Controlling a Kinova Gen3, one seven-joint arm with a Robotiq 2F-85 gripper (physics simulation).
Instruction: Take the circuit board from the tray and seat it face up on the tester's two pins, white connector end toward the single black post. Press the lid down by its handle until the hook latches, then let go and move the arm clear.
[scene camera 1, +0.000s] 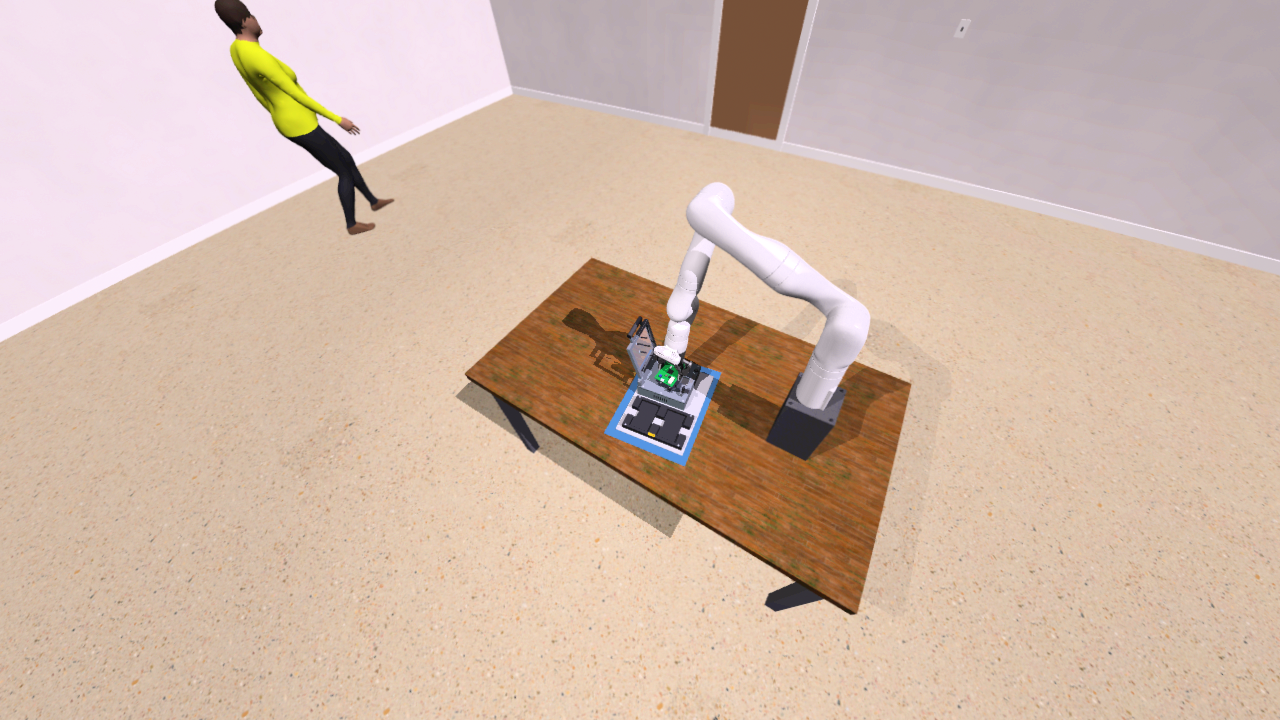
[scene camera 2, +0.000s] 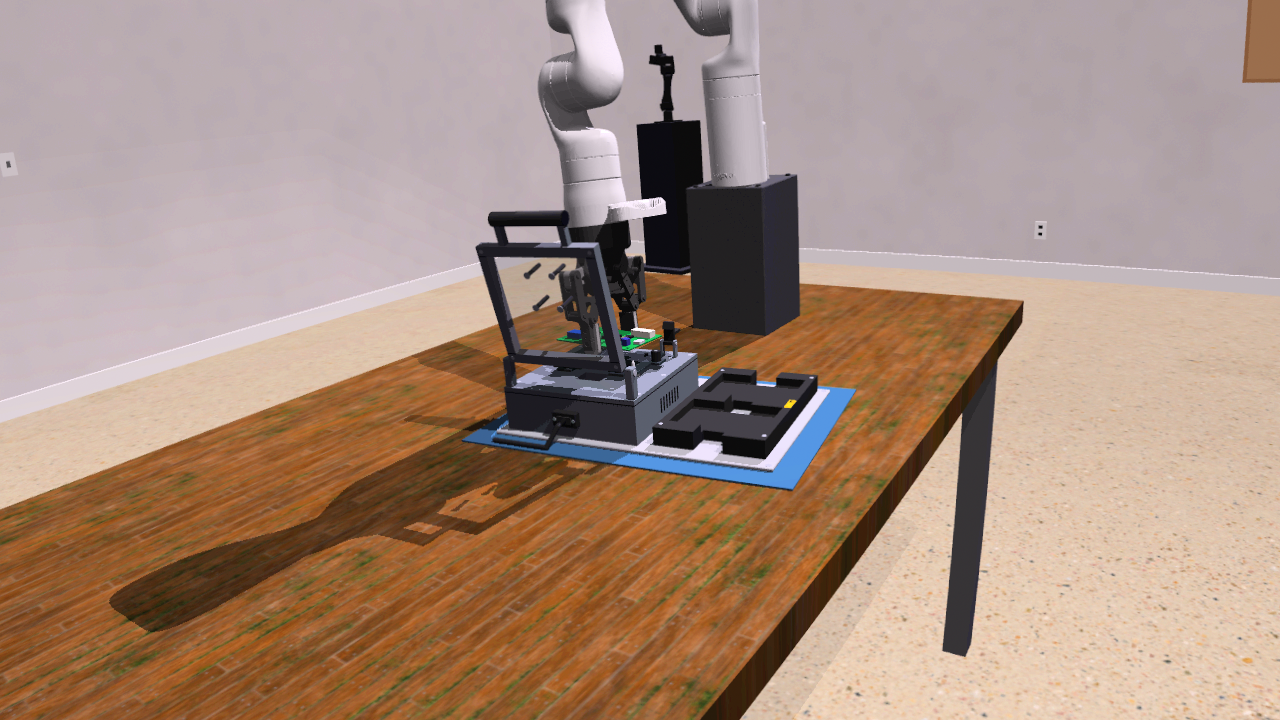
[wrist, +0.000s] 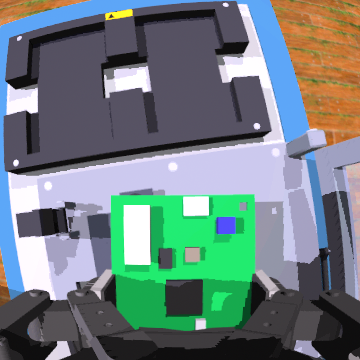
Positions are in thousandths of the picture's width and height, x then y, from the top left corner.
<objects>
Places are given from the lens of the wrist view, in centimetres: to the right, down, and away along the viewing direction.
my gripper (wrist: 510, 799): 0, 6, 15
green circuit board (wrist: 515, 729): 0, 4, 14
</objects>
